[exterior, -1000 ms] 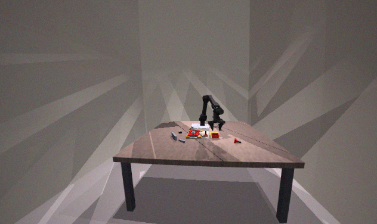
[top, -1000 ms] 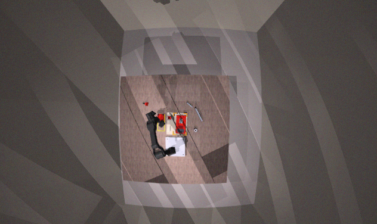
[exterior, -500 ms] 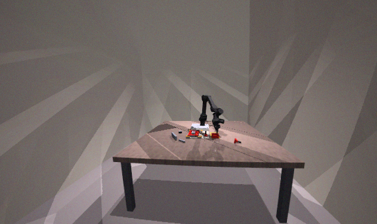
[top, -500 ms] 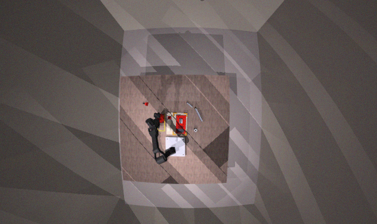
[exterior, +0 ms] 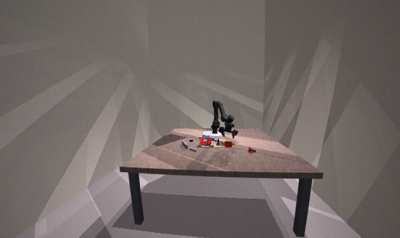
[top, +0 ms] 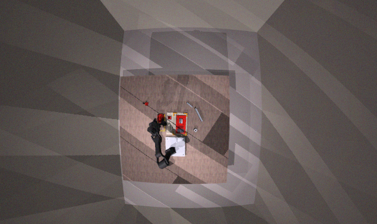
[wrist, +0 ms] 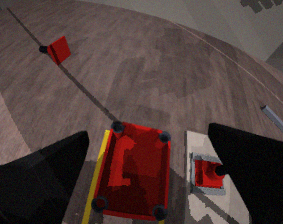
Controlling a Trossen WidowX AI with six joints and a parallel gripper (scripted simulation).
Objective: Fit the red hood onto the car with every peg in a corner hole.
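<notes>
Now: gripper tip 70 mm above the hood and 10 mm past it.
</notes>
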